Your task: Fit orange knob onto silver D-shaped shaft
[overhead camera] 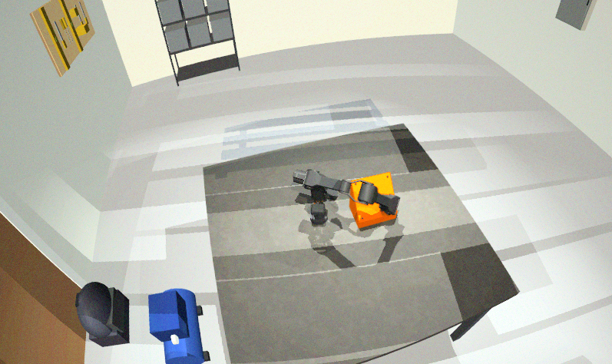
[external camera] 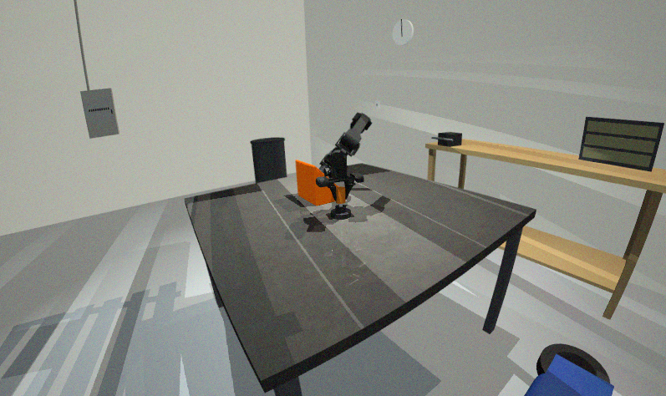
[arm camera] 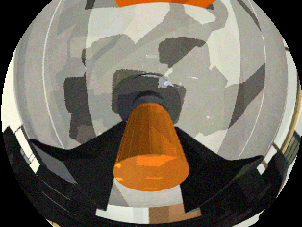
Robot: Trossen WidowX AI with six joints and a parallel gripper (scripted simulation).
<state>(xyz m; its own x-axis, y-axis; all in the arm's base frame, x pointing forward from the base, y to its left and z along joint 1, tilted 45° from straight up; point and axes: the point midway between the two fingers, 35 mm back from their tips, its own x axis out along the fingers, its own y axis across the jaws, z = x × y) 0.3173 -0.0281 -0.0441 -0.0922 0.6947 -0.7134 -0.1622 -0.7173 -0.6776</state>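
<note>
The orange knob is 3 cm above my gripper tip. Round my gripper tip: round pedestal 4 cm below.
</note>
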